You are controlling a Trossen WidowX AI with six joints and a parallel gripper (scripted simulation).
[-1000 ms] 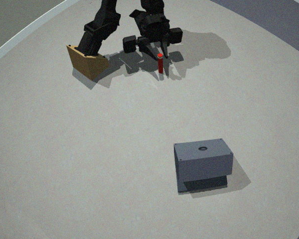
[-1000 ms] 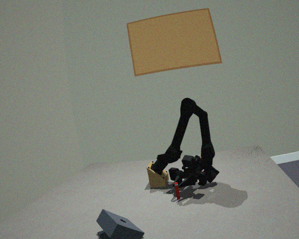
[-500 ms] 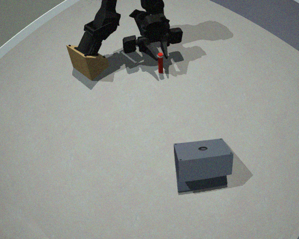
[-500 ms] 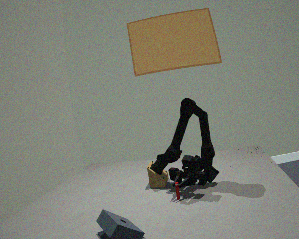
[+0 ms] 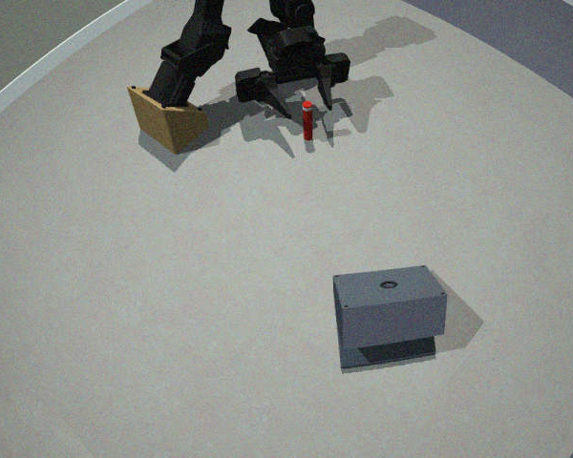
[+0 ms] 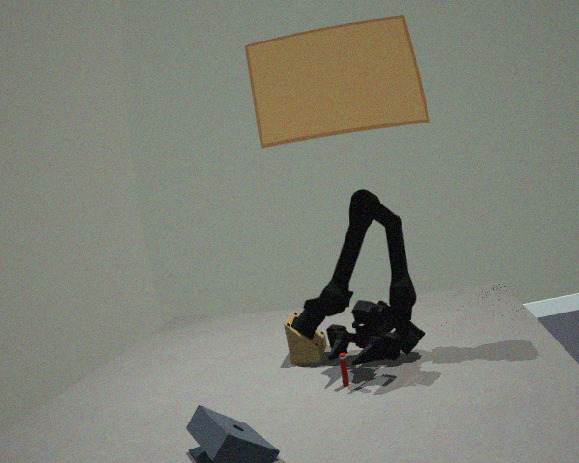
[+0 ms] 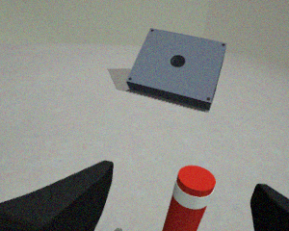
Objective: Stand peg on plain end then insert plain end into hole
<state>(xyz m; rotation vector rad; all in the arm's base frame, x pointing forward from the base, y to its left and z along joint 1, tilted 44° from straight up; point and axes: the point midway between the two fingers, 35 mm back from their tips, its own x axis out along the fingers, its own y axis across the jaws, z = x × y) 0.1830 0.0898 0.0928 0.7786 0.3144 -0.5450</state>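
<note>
Now: the red peg 1 cm below my gripper tip and 1 cm behind it. Round my gripper tip: grey sloped panel 25 cm ahead, 18 cm to the right, 3 cm below.
</note>
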